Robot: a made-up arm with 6 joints.
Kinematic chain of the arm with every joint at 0, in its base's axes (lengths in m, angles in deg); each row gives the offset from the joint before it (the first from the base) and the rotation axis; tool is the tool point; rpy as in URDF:
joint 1: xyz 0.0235 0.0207 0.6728 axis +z
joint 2: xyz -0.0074 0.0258 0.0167 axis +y
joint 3: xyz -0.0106 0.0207 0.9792 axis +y
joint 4: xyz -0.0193 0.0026 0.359 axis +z
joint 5: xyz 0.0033 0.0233 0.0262 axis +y
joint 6: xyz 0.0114 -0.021 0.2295 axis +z
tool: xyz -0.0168 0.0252 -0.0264 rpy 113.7 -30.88 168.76
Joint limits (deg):
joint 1: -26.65..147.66
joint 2: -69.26..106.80
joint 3: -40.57..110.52
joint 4: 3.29..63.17
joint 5: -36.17..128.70
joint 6: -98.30..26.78
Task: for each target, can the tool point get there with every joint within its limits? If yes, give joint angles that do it. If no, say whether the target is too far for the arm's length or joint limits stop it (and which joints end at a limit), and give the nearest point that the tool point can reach.
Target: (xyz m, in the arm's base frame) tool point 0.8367 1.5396 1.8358
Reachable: no: too far | nearest point 0.6390 1.1704 1.5583 | short by 0.502 m
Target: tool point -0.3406 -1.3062 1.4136
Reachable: yes | joints 77.51 -53.63 -18.37 50.85 -8.54 -82.34
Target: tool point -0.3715 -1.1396 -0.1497
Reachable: no: joint limits stop it (at a limit: joint 2, joint 3, joint 5, joint 6) | nearest point -0.4230 -1.2908 0.7028 | short by 0.867 m
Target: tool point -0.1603 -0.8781 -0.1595
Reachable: no: joint limits stop it (at a limit: joint 1, joint 2, joint 3, joint 4, joint 5, joint 6) | nearest point 0.6046 -0.3357 -0.0693 | short by 0.942 m
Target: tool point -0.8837 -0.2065 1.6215
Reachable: yes | joints 23.69 -55.10 16.00 22.66 96.33 -13.76
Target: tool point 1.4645 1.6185 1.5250
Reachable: no: too far | nearest point 1.0011 1.1047 1.2573 | short by 0.742 m
